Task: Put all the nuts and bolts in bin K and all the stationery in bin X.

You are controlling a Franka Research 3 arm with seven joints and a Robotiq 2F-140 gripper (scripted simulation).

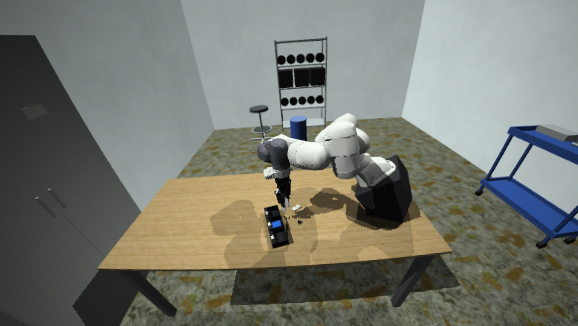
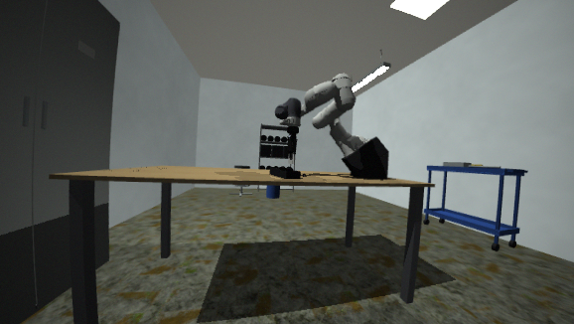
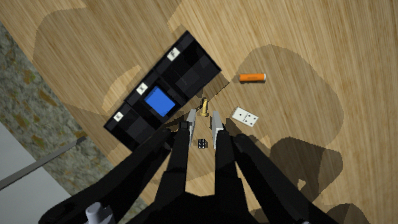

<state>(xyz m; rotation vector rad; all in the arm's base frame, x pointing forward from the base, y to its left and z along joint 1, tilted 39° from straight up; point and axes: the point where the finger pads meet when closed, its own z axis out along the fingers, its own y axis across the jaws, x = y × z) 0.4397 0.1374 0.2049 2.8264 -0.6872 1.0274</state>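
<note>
The brass bolt is 10 cm below my hand. The rest, counted from my hand: grey piece 9 cm below, 7 cm to the left, 5 cm ahead; then flat blue block 8 cm below, 7 cm to the left, 6 cm ahead; then black bin row 8 cm below, 7 cm to the left, 6 cm ahead.
</note>
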